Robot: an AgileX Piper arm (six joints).
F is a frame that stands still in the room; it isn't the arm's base.
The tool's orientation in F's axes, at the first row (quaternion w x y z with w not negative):
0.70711 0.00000 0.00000 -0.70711
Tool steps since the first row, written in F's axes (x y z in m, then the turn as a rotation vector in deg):
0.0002 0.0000 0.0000 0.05 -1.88 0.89
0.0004 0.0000 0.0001 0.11 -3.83 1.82
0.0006 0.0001 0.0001 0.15 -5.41 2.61
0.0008 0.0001 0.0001 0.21 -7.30 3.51
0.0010 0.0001 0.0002 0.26 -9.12 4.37
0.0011 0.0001 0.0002 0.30 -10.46 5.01
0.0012 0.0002 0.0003 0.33 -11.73 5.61
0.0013 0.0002 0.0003 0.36 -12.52 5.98
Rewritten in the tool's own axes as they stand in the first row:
0.0000 0.0002 0.0000 1.88 0.05 0.89
0.0000 0.0004 0.0001 3.83 0.11 1.82
-0.0001 0.0006 0.0001 5.41 0.15 2.61
-0.0001 0.0008 0.0001 7.30 0.21 3.51
-0.0001 0.0010 0.0002 9.12 0.26 4.37
-0.0001 0.0011 0.0002 10.46 0.30 5.01
-0.0002 0.0012 0.0003 11.73 0.33 5.61
-0.0002 0.0013 0.0003 12.52 0.36 5.98

